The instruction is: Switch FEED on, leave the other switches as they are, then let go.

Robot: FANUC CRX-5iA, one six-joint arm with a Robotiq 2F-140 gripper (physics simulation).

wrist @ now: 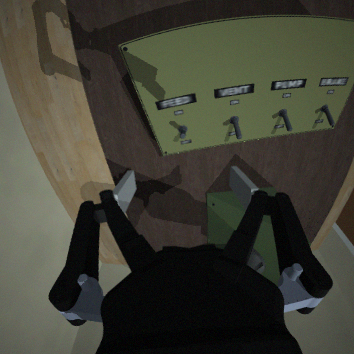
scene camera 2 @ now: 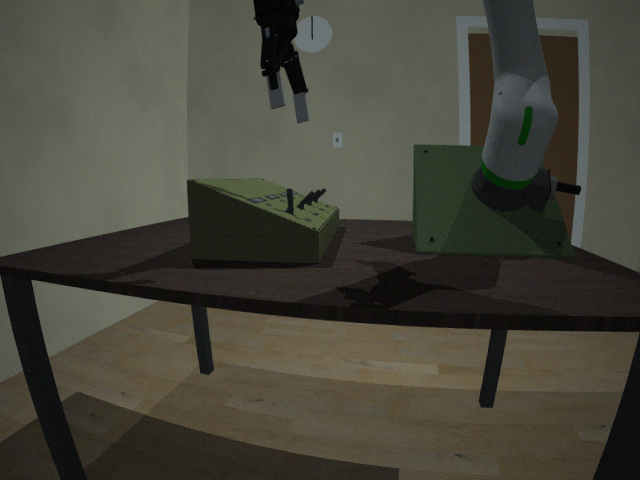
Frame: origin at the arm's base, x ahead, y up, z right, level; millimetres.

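Seen in the pictures: gripper, fingertip midpoint: (wrist: 182, 177) (scene camera 2: 291, 114); arm's base, link origin: (scene camera 2: 501, 188).
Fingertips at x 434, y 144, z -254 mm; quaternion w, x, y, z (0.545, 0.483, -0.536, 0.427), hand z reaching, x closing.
Pixels of each thing's top centre, then the offset from my fingertips to it. Level surfaces: height alone.
- FEED lever, top centre: (scene camera 2: 290, 188) (wrist: 182, 136) dx +5, dy -149, dz -2 mm
- VENT lever, top centre: (wrist: 239, 131) (scene camera 2: 306, 190) dx +20, dy -158, dz +118 mm
- PUMP lever, top centre: (wrist: 291, 123) dx +48, dy -158, dz +235 mm
- fourth lever, top centre: (wrist: 334, 118) dx +76, dy -158, dz +351 mm
- dark table, surface height: dy -285 mm
The sloped green switch box (scene camera 2: 253, 240) (wrist: 200, 55) stands on the table. The FEED lever (scene camera 2: 290, 200) (wrist: 183, 131) stands nearly upright in scene camera 2 and looks short in the wrist view. The VENT lever (wrist: 237, 128), PUMP lever (wrist: 286, 120) and the fourth lever (wrist: 328, 115) lean away from their ON marks, toward the box's low edge. The fourth label is blurred. My gripper (scene camera 2: 290, 114) (wrist: 182, 177) is open, with nothing between its fingers. It hangs well above the box, apart from all levers.
A green panel (scene camera 2: 439, 201) (wrist: 222, 210) stands on the dark table (scene camera 2: 248, 286) (wrist: 170, 230), on the right in scene camera 2. The grey arm link (scene camera 2: 516, 129) passes in front of it. A wall clock (scene camera 2: 313, 34) and a door (scene camera 2: 560, 103) are behind.
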